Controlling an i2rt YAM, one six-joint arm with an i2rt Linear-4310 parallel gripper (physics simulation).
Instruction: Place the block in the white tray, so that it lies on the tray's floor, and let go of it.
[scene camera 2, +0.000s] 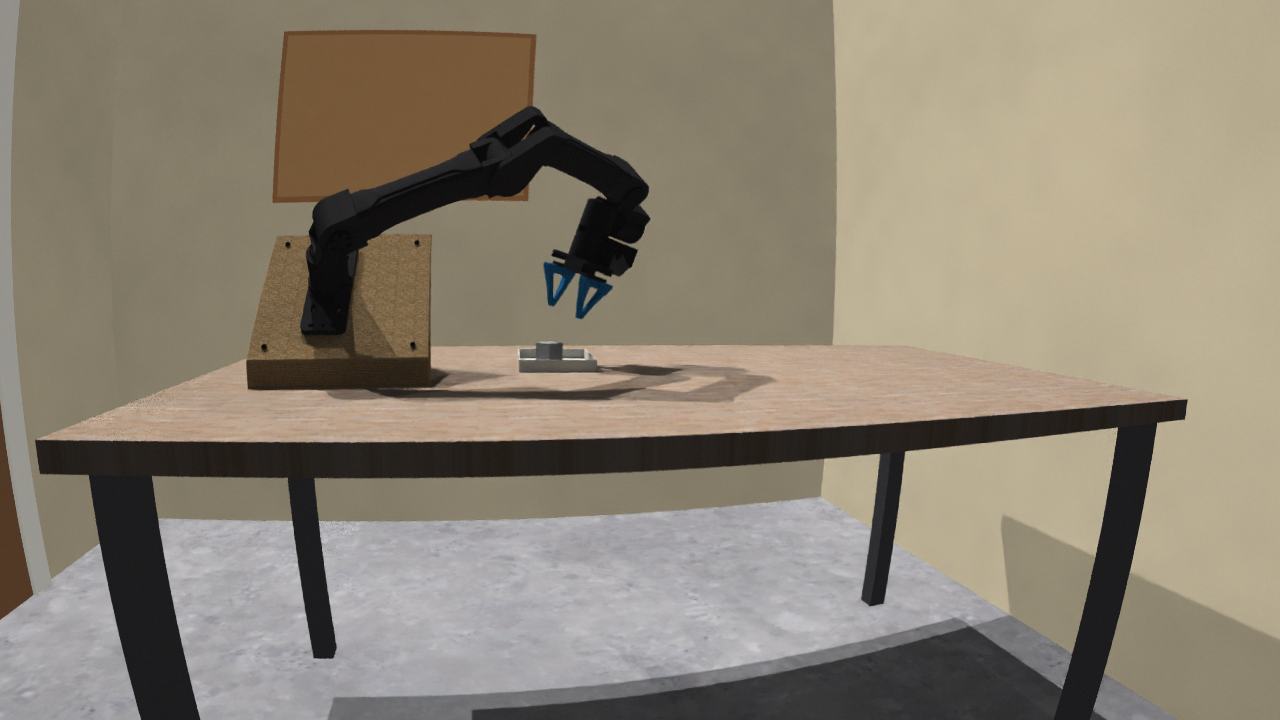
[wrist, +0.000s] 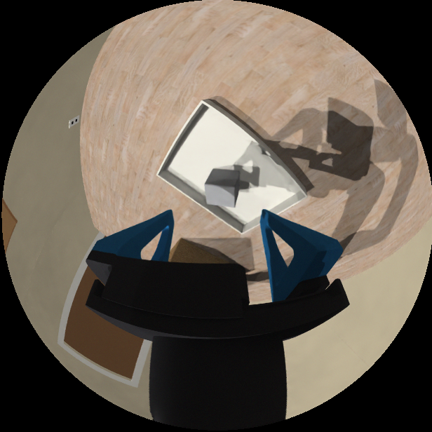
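Where they show: gripper, fingertip midpoint: (scene camera 2: 564, 312); arm's base, link origin: (scene camera 2: 331, 287).
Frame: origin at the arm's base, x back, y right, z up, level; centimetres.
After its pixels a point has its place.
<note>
A grey block (scene camera 2: 548, 350) @[x -36.7, y -7.8, z -11.3 cm] (wrist: 222, 188) sits inside the white tray (scene camera 2: 559, 365) @[x -37.5, y -1.5, z -13.1 cm] (wrist: 190, 204), flat on its floor, near one corner of the tray in the wrist view. In the scene view the block's top stands a little above the tray's rim, and the front wall hides its lower part. My gripper (scene camera 2: 565, 311) @[x -39.9, y -10.5, z -4.8 cm] (wrist: 216, 215) is open, with its two blue fingers wide apart and nothing between them. It hangs above the tray, clear of the block and tilted.
The tray stands on the wooden table (scene camera 2: 850, 385) @[x -80.0, y 19.7, z -14.2 cm] (wrist: 135, 100). The arm's brown sloped base block (scene camera 2: 393, 295) @[x -10.3, y 1.3, z -1.4 cm] is to the left of the tray in the scene view. The arm's shadow falls across the tray and the table.
</note>
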